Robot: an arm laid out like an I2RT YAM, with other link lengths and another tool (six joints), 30 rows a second.
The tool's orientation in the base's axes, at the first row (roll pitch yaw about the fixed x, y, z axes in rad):
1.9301 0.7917 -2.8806
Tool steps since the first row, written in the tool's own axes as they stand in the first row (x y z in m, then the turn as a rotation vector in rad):
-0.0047 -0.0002 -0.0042 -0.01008 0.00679 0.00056
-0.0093 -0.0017 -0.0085 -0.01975 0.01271 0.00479
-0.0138 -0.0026 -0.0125 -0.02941 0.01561 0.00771
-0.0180 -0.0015 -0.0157 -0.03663 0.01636 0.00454
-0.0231 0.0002 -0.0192 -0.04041 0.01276 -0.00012
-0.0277 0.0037 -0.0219 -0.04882 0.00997 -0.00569
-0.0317 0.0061 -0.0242 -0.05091 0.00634 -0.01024
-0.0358 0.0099 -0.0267 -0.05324 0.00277 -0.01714
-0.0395 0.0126 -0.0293 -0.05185 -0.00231 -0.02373
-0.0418 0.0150 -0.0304 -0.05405 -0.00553 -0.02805
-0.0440 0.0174 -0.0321 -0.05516 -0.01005 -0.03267
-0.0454 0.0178 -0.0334 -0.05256 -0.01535 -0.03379
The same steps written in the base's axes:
0.0033 -0.0033 0.0043 0.00186 0.00351 0.01150
0.0076 -0.0068 0.0076 0.00408 0.01036 0.02123
0.0113 -0.0100 0.0112 0.00850 0.01542 0.02929
0.0133 -0.0122 0.0157 0.01285 0.01379 0.03570
0.0155 -0.0144 0.0213 0.01806 0.00935 0.03718
0.0161 -0.0156 0.0276 0.02582 0.00501 0.04270
0.0170 -0.0167 0.0325 0.02990 0.00037 0.04293
0.0170 -0.0177 0.0386 0.03410 -0.00649 0.04394
0.0176 -0.0191 0.0436 0.03689 -0.01398 0.04124
0.0174 -0.0194 0.0471 0.04075 -0.01831 0.04175
0.0171 -0.0202 0.0507 0.04482 -0.02334 0.04071
0.0177 -0.0211 0.0523 0.04695 -0.02579 0.03565

